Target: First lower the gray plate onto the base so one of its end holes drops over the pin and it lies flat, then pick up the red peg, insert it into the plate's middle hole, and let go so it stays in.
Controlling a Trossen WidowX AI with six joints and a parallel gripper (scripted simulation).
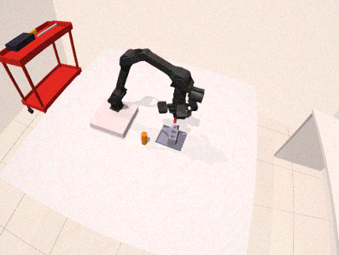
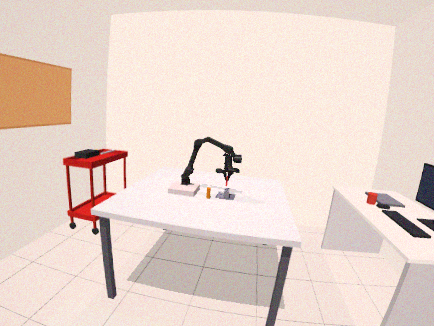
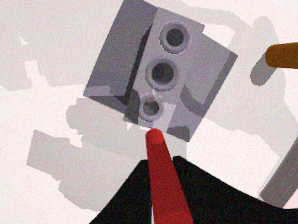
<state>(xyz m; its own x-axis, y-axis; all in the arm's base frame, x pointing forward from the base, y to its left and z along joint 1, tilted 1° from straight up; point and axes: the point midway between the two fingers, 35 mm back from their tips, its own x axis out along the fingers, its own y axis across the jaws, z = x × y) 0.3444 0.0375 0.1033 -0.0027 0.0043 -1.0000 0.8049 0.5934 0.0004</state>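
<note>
The gray plate lies 7 cm below my gripper tip, 4 cm to the right of it and 2 cm ahead of it. Round my gripper tip: orange cylinder 14 cm to the right, 10 cm behind, 8 cm below; then red peg right at my gripper tip; then dark base 11 cm below, 3 cm to the right, 1 cm ahead.
</note>
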